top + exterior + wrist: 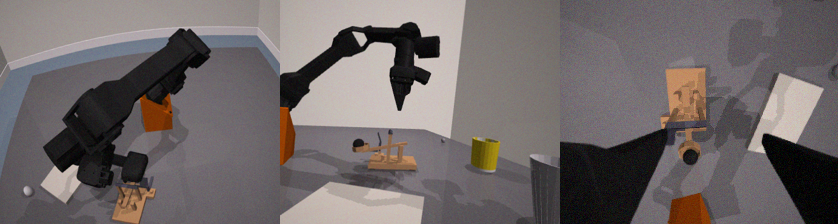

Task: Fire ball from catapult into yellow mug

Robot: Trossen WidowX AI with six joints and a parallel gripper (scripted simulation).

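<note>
The black ball lies 9 cm behind my gripper tip, 7 cm to the left of it and 12 cm below it. From my gripper tip the other things lie so: wooden catapult: 2 cm behind, 6 cm to the left, 13 cm below; flat white sheet: 13 cm behind, 17 cm to the right, 17 cm below; yellow mug: 31 cm ahead, 8 cm to the right, 15 cm below.
</note>
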